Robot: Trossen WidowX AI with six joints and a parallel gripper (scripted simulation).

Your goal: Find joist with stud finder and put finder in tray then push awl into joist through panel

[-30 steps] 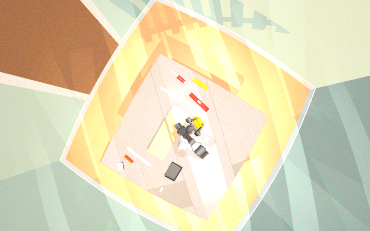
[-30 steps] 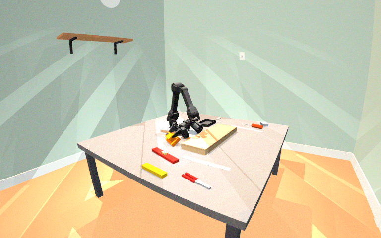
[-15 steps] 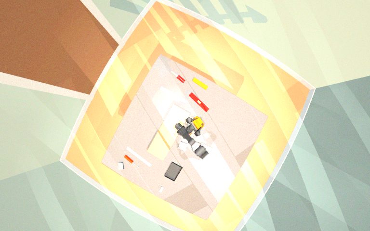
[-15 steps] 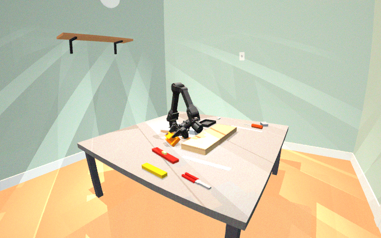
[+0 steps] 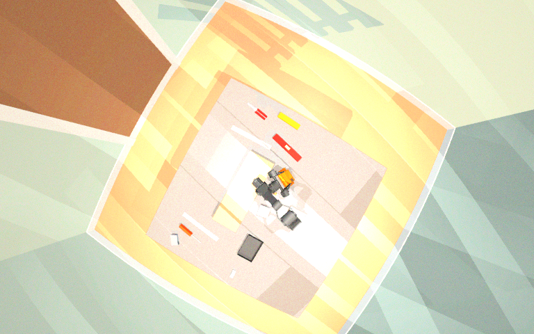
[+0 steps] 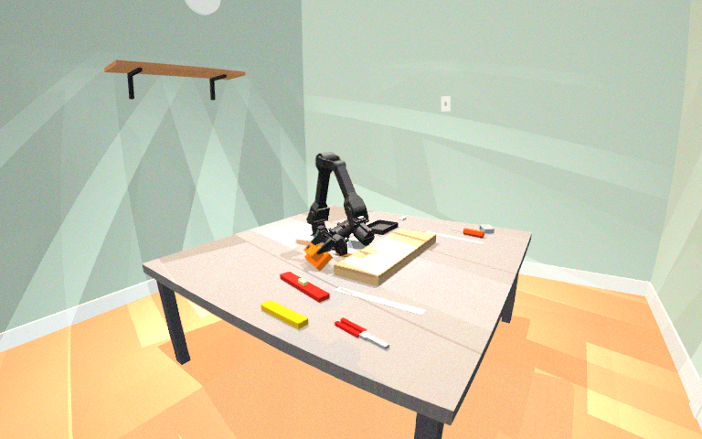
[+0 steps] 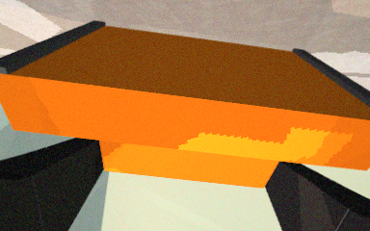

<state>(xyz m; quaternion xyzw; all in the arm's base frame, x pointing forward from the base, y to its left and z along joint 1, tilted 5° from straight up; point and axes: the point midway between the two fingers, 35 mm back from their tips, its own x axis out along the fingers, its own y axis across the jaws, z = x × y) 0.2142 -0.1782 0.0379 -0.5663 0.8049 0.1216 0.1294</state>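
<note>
Right now the stud finder is 1 cm to the left of my gripper tip, 1 cm below it and 1 cm behind it. The rest, counted from my gripper tip: grey block: 28 cm to the left, 4 cm below, 2 cm behind; then awl: 14 cm to the left, 5 cm below, 1 cm behind; then red level: 15 cm to the right, 12 cm ahead, 5 cm below.
</note>
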